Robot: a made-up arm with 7 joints.
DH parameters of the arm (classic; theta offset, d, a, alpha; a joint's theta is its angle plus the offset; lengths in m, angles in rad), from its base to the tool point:
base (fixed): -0.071 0 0 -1.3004
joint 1: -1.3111 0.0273 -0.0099 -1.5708
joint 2: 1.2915 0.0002 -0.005 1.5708
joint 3: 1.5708 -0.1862 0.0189 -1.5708
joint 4: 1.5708 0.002 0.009 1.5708
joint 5: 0 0.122 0.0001 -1.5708
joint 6: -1.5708 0 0.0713 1.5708
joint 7: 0 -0.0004 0 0
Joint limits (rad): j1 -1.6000..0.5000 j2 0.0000..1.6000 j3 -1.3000..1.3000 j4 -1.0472..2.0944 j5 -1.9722..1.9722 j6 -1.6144..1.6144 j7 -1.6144..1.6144
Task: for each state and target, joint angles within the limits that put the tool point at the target. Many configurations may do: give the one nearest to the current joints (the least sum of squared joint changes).
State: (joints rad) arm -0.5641 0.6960 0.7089 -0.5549 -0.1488 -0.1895 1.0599
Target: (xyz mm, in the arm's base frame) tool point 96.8 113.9 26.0
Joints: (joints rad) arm -0.3643 0.5086 0.7375 -0.9037 -0.1452 -0.3731 1.0599
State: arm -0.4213 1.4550 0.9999 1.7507 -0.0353 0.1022 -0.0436
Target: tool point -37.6 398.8 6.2
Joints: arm 0.0676 1.6000 0.7201 1.6860 0.1465 0.3413 -0.0436
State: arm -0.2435 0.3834 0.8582 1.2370 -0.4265 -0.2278 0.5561
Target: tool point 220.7 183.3 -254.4
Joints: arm -0.6167 0.2724 0.7248 1.0121 -0.3961 -0.3196 0.5561
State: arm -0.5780 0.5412 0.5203 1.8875 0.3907 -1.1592 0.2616
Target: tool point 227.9 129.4 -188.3
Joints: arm -0.6952 0.4083 0.4397 1.3171 0.4031 -1.6144 0.2616
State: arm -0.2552 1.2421 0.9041 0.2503 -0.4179 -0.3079 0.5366
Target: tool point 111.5 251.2 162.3
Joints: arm -0.3468 1.4415 1.0104 0.1792 -0.4254 -0.3384 0.5366
